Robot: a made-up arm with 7 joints.
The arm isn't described. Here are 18 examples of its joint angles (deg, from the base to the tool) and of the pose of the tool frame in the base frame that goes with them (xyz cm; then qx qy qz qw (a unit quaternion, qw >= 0)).
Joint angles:
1: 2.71 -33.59 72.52 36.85 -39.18 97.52 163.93
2: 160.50 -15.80 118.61 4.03 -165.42 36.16 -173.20
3: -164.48 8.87 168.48 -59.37 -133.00 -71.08 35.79
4: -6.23 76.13 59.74 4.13 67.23 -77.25 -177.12
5: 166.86 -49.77 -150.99 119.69 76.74 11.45 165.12
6: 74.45 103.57 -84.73 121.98 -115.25 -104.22 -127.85
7: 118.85 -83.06 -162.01 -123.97 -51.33 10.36 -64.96
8: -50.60 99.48 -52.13 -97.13 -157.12 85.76 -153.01
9: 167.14 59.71 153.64 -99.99 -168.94 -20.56 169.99
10: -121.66 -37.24 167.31 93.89 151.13 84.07 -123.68
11: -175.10 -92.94 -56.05 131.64 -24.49 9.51 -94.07
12: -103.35 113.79 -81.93 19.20 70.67 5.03 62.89
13: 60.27 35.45 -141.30 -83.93 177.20 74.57 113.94
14: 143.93 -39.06 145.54 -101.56 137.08 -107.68 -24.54
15: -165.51 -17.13 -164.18 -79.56 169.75 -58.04 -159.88
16: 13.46 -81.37 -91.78 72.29 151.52 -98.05 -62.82
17: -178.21 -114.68 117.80 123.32 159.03 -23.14 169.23
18: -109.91 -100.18 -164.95 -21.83 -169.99 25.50 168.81
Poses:
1: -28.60 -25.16 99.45 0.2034 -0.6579 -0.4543 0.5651
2: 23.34 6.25 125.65 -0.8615 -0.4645 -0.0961 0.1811
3: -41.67 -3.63 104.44 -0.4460 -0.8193 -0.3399 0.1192
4: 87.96 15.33 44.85 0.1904 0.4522 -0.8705 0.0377
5: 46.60 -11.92 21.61 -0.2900 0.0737 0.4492 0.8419
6: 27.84 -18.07 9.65 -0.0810 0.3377 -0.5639 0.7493
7: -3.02 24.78 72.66 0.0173 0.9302 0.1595 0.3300
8: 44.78 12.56 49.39 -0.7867 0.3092 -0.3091 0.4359
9: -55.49 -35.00 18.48 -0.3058 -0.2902 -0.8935 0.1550
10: 37.10 -55.63 55.37 -0.4958 0.7194 0.4055 0.2687
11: 15.86 -28.80 49.98 -0.5542 0.6016 -0.1051 0.5657
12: -34.05 81.08 -12.33 0.3716 0.3374 -0.0880 0.8604
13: 3.59 -57.01 46.84 -0.1418 0.0996 -0.9725 0.1558
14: 14.30 -3.50 92.23 0.6989 -0.6126 0.2939 0.2234
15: -12.30 16.61 108.59 0.9183 -0.3756 0.0318 0.1208
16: -41.50 45.00 32.64 -0.1423 -0.4231 0.2091 0.8700
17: 12.96 34.24 7.00 0.6735 -0.3903 0.6229 0.0782
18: 39.16 -87.32 36.28 -0.7193 0.5093 0.4530 0.1340
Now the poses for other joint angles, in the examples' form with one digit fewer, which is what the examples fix.
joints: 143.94 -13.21 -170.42 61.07 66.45 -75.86 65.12
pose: 35.8 33.9 95.8 0.734 -0.405 0.402 0.368
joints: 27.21 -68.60 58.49 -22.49 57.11 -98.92 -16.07
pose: -57.2 52.0 58.1 -0.214 -0.783 0.422 0.403
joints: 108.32 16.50 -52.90 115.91 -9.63 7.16 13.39
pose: 20.0 -42.2 50.5 -0.399 0.101 0.797 0.441
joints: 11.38 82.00 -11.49 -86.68 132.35 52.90 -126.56
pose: 35.8 -26.5 78.3 -0.834 0.134 -0.351 0.403
